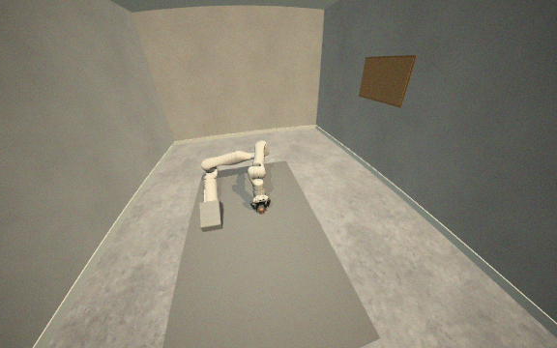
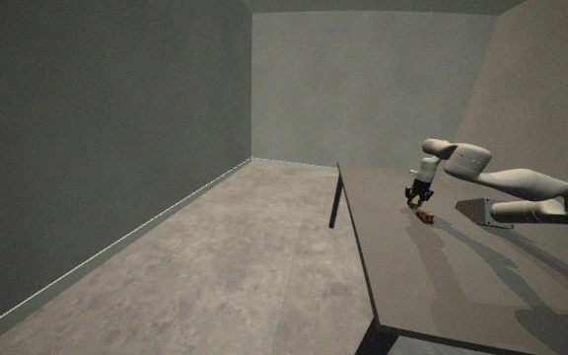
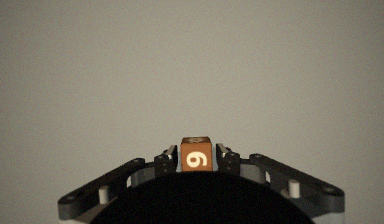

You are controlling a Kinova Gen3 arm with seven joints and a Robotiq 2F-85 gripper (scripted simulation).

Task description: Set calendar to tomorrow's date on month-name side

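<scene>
The digit cube is 10 mm below my hand. Also, from my hand: orange tray (110 mm to the left, 20 mm below).
</scene>
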